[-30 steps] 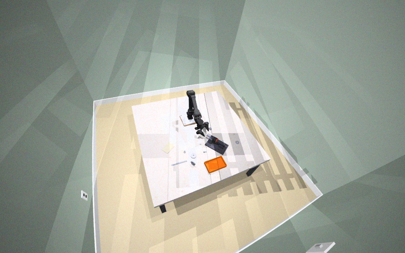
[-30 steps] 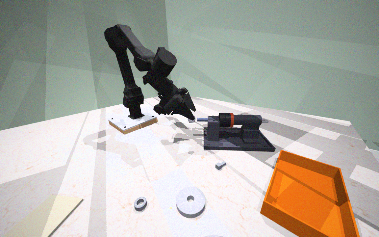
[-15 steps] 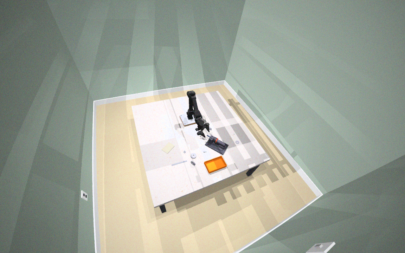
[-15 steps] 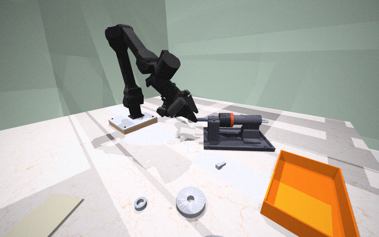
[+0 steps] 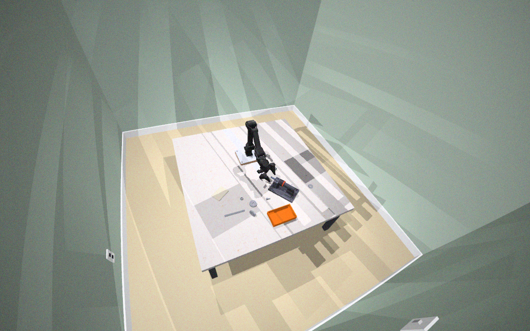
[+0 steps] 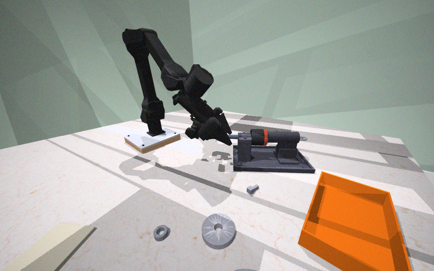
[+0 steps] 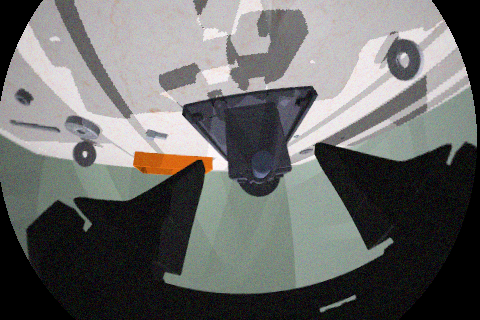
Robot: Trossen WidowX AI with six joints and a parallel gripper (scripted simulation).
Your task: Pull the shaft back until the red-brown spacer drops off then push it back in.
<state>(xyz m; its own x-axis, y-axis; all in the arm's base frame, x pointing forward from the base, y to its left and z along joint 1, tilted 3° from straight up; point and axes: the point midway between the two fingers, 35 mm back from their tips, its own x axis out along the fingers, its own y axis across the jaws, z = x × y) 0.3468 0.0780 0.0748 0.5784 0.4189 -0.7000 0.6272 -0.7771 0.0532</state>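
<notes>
Right now the grey-blue shaft is 40 mm ahead of my gripper tip, 40 mm to the left of it and 10 mm above it. Round my gripper tip: orange tray: 310 mm ahead, 40 mm to the right, 60 mm below; pale yellow sheet: 20 mm behind, 450 mm to the right, 70 mm below.
</notes>
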